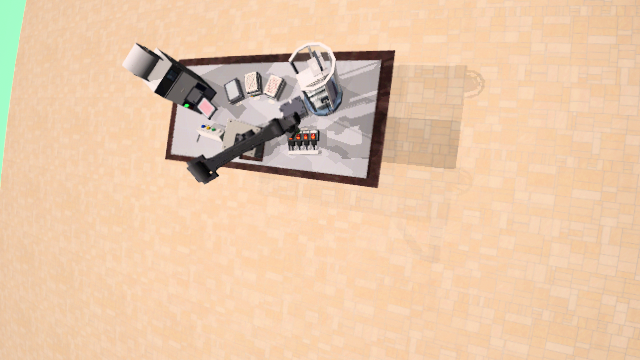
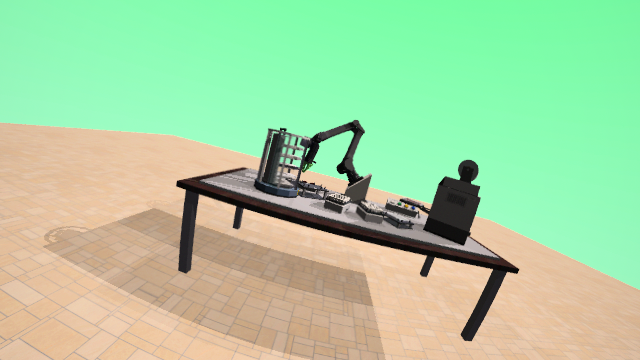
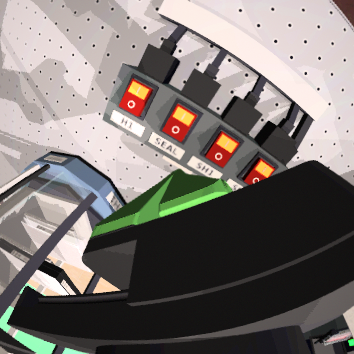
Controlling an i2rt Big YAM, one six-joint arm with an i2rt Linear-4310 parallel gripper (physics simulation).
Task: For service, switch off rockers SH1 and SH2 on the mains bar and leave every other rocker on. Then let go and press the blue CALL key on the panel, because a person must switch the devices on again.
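Pixels of known places: gripper, fingertip midpoint: (image 1: 299, 131) (image 2: 303, 172) (image 3: 179, 176); arm's base, link origin: (image 2: 356, 182).
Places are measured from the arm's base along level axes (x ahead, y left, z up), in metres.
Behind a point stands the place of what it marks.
The grey mains bar (image 3: 197, 135) {z -0.084, x 0.118, y -0.356 m} (image 1: 303, 138) {z -0.075, x 0.105, y -0.374 m} (image 2: 311, 189) {z -0.111, x 0.140, y -0.271 m} lies on the perforated table top. It has four red rockers labelled H1 (image 3: 135, 97) {z -0.074, x 0.128, y -0.427 m}, SEAL (image 3: 179, 122) {z -0.074, x 0.118, y -0.379 m}, SH1 (image 3: 223, 149) {z -0.074, x 0.108, y -0.329 m} and a fourth one (image 3: 259, 171) {z -0.074, x 0.096, y -0.284 m} whose label my gripper half hides. All four show a lit yellow upper half. My gripper (image 3: 179, 176) {z -0.019, x 0.133, y -0.354 m} (image 2: 306, 168) {z -0.019, x 0.133, y -0.354 m} (image 1: 297, 131) {z -0.019, x 0.133, y -0.354 m} has green fingertips, is shut and empty, and hangs just above the bar near the SH1 label. The key panel (image 1: 211, 131) {z -0.050, x 0.045, y 0.326 m} (image 2: 403, 206) {z -0.062, x 0.068, y 0.370 m} with the blue key (image 1: 202, 126) {z -0.054, x 0.062, y 0.430 m} stands at the left of the table.
A round glass-walled rack (image 1: 313, 48) {z 0.222, x 0.465, y -0.439 m} (image 2: 268, 154) {z 0.069, x 0.504, y -0.481 m} (image 3: 49, 211) {z -0.018, x 0.289, y -0.433 m} stands close beside the mains bar. Three small trays (image 1: 253, 83) {z -0.055, x 0.418, y 0.072 m} lie at the back. A black machine (image 1: 172, 80) {z 0.168, x 0.281, y 0.488 m} (image 2: 451, 210) {z 0.035, x 0.411, y 0.538 m} stands at the far left. A white rail (image 3: 246, 56) {z -0.108, x 0.026, y -0.375 m} runs behind the plugs.
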